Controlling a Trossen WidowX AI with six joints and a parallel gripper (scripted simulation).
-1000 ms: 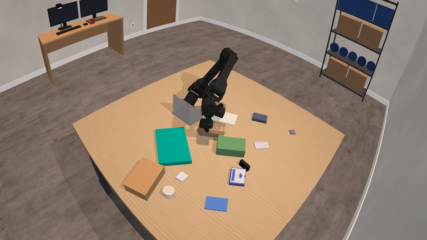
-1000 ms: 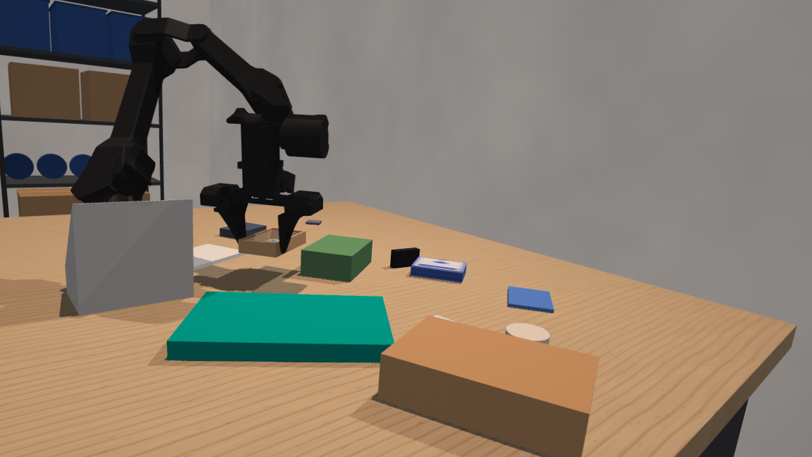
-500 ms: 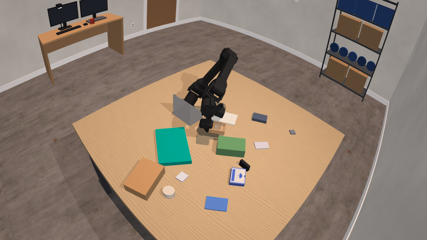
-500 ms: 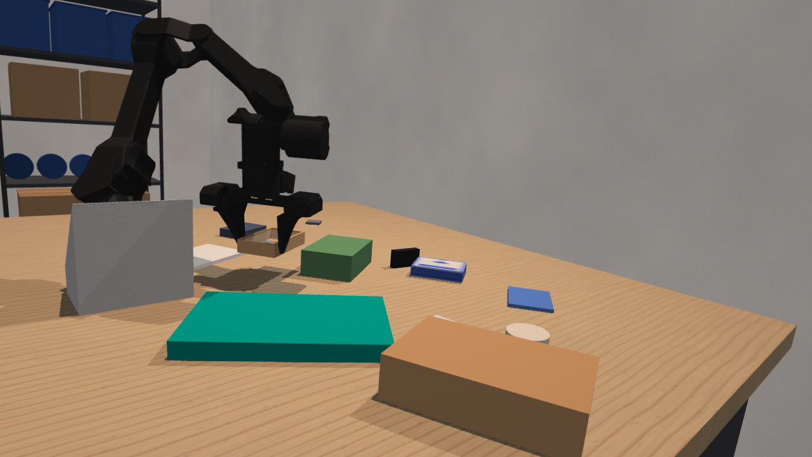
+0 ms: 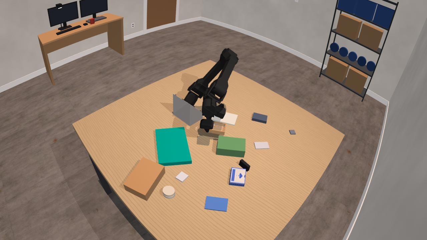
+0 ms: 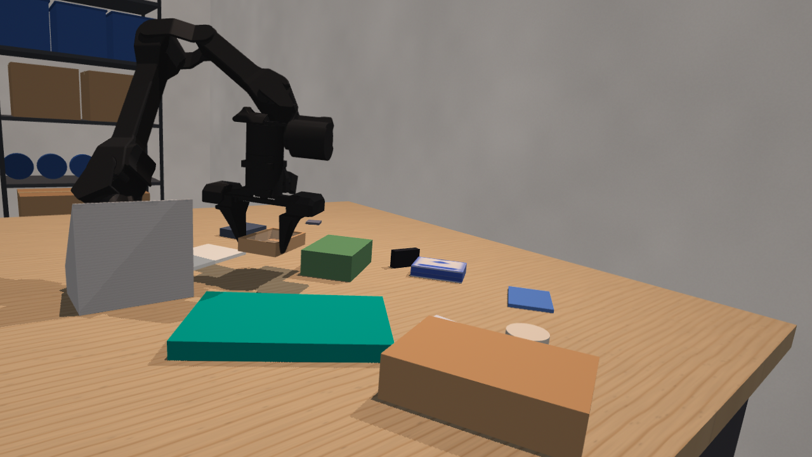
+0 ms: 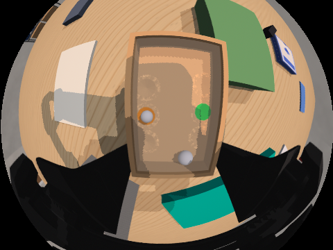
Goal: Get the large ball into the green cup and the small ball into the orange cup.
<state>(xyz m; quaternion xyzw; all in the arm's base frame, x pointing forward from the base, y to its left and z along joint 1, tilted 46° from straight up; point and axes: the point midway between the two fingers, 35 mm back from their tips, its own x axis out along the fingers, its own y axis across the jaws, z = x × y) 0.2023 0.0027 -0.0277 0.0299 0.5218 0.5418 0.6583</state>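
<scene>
The wooden puzzle lies 30 mm ahead of my hand, 20 mm to the left of it and 30 mm below it. The rest, counted from my hand: teal slab 30 mm behind, 200 mm to the right, 80 mm below; green box 150 mm ahead, 30 mm to the left, 70 mm below; cream slab 60 mm behind, 180 mm to the left, 90 mm below.
</scene>
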